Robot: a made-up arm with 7 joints. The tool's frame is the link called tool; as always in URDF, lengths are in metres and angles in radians. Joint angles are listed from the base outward. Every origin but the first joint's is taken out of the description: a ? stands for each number. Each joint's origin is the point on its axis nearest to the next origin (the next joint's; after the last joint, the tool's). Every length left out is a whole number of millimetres.
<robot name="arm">
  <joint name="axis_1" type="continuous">
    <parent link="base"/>
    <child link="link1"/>
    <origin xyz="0 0 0.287"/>
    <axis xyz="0 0 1"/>
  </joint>
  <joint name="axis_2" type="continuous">
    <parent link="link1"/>
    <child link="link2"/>
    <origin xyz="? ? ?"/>
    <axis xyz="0 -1 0"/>
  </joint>
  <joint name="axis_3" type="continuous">
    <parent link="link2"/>
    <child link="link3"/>
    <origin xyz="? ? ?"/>
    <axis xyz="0 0 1"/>
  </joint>
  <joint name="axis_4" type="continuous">
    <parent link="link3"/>
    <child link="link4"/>
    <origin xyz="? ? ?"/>
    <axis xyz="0 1 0"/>
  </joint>
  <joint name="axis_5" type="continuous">
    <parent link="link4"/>
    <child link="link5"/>
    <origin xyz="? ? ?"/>
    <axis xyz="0 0 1"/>
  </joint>
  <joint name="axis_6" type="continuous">
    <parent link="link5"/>
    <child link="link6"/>
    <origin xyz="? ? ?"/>
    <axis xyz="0 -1 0"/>
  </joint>
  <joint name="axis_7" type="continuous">
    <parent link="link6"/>
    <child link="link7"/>
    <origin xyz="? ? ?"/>
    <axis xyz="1 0 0"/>
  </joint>
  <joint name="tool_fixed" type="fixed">
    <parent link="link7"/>
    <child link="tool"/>
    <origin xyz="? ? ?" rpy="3.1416 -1.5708 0"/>
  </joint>
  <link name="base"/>
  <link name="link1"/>
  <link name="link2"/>
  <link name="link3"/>
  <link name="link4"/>
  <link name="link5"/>
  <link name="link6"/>
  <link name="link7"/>
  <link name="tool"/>
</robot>
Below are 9 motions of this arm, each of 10 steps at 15 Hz.
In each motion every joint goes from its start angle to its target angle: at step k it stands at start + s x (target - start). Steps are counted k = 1, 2, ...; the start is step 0. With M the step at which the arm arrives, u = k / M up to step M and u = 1 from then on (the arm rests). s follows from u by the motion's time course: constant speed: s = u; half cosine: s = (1 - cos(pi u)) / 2; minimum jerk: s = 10 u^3 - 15 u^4 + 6 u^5.
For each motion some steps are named. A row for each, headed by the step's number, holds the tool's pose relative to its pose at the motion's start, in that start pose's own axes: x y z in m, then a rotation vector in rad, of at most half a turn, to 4 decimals.
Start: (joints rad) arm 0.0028 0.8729 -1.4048 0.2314 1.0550 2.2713 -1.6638
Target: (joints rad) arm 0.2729 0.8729 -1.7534 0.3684 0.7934 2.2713 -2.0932
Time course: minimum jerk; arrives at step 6
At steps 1, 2, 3, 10:
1: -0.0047 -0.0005 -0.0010 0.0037 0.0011 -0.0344
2: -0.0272 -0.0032 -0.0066 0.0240 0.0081 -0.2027
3: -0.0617 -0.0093 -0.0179 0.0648 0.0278 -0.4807
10: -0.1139 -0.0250 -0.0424 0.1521 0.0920 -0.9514

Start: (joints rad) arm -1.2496 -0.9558 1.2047 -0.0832 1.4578 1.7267 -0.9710
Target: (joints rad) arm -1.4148 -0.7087 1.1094 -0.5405 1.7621 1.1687 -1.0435
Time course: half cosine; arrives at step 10
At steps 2, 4, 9, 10:
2: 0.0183 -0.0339 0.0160 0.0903 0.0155 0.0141
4: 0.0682 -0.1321 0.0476 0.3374 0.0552 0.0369
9: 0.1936 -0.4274 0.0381 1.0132 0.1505 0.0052
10: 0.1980 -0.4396 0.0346 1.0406 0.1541 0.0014

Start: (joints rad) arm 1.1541 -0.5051 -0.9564 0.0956 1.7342 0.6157 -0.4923
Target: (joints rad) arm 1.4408 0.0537 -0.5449 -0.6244 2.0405 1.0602 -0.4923
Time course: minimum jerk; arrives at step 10
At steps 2, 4, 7, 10:
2: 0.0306 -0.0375 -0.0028 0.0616 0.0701 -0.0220
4: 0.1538 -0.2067 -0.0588 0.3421 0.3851 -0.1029
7: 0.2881 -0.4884 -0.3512 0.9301 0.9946 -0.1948
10: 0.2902 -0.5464 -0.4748 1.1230 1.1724 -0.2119

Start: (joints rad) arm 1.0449 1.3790 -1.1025 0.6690 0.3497 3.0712 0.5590
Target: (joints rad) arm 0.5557 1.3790 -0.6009 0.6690 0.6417 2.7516 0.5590
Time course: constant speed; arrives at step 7
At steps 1, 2, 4, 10:
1: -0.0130 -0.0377 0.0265 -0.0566 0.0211 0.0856
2: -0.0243 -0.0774 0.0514 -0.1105 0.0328 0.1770
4: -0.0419 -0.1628 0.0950 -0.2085 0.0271 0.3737
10: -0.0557 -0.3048 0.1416 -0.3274 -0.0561 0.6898

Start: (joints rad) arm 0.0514 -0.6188 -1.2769 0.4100 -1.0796 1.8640 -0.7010
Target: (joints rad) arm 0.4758 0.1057 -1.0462 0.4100 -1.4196 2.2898 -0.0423
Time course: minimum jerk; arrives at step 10
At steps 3, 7, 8, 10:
3: -0.0871 0.0508 -0.0465 -0.1172 -0.0225 0.1482
7: -0.4135 0.0887 -0.3179 -0.5957 -0.0271 0.7209
8: -0.4541 0.0693 -0.3655 -0.6683 -0.0168 0.8029
10: -0.4747 0.0558 -0.3917 -0.7079 -0.0101 0.8471

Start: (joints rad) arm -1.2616 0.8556 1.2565 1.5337 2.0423 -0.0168 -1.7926
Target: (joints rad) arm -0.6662 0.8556 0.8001 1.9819 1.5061 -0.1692 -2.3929
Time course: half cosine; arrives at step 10
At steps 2, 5, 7, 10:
2: 0.0067 -0.0180 -0.0162 0.0167 -0.0341 -0.0572
5: 0.0233 -0.0940 -0.0899 0.1057 -0.1441 -0.2794
7: 0.0212 -0.1482 -0.1451 0.1890 -0.1861 -0.4198
10: 0.0119 -0.1852 -0.1825 0.2567 -0.1944 -0.5081

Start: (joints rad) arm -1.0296 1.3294 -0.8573 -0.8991 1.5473 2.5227 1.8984
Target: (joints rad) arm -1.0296 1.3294 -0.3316 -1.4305 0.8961 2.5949 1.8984
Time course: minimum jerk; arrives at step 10
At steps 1, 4, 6, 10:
1: -0.0017 0.0000 0.0012 0.0025 -0.0060 0.0020
4: -0.0664 -0.0116 0.0392 0.1151 -0.2275 0.0580
6: -0.1463 -0.0546 0.0671 0.3017 -0.4963 0.0758
10: -0.2127 -0.1107 0.0682 0.5041 -0.7255 0.0418

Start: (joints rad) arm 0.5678 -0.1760 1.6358 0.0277 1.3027 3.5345 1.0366
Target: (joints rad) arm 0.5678 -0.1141 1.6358 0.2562 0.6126 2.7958 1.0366
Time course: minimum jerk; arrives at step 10
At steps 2, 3, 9, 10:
2: 0.0029 0.0021 0.0106 -0.0218 -0.0613 0.0035
3: 0.0057 0.0059 0.0297 -0.0623 -0.1735 0.0060
9: -0.0697 0.0347 0.1273 -0.3977 -1.0682 -0.1434
10: -0.0711 0.0350 0.1275 -0.4011 -1.0774 -0.1465

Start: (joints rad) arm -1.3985 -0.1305 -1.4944 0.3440 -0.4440 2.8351 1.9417
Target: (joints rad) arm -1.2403 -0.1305 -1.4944 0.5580 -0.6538 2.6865 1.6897
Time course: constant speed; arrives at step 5
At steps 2, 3, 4, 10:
2: -0.0115 0.0193 0.0120 -0.1243 -0.0046 -0.0549
3: -0.0184 0.0296 0.0181 -0.1843 -0.0152 -0.0801
4: -0.0262 0.0402 0.0241 -0.2424 -0.0312 -0.1039
10: -0.0349 0.0509 0.0302 -0.2980 -0.0526 -0.1264

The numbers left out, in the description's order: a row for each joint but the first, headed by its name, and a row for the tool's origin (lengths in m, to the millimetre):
axis_2: 0 -0.078 0
axis_3: 0 0 0.49
axis_4: 0.018 0.047 0
axis_5: -0.016 0 0.385
axis_6: 0 -0.149 0
axis_7: 0.023 0 0.171
tool: 0 0 0

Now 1 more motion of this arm.
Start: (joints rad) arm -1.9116 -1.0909 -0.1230 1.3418 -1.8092 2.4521 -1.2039
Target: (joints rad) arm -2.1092 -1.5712 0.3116 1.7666 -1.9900 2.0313 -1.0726
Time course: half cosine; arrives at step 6
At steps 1, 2, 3, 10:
1: 0.0153 -0.0168 0.0217 0.0061 0.0349 0.0512
2: 0.0631 -0.0563 0.0768 0.0189 0.1330 0.1850
3: 0.1388 -0.0924 0.1408 0.0254 0.2715 0.3520
10: 0.2970 -0.0984 0.2220 -0.0123 0.5516 0.6256

